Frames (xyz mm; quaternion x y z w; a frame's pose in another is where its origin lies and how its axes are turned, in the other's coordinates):
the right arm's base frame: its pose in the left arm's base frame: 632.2 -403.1 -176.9 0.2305 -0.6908 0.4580 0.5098
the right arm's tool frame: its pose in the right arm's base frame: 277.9 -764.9 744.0 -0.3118 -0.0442 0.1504 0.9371
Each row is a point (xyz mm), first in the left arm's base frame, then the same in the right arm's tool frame.
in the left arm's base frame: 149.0 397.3 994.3
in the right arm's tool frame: 1381.5 1286.2 -608.1
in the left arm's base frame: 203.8 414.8 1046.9
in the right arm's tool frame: 1393.5 1263.3 -681.6
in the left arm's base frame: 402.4 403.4 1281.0
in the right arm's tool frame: 1447.4 1095.7 -933.4
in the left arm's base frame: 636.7 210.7 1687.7
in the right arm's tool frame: 1555.4 682.1 -1206.6
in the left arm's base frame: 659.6 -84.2 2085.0
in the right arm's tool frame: 1751.3 230.9 -1265.3
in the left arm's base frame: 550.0 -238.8 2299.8
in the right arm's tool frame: 1931.0 16.4 -1204.2
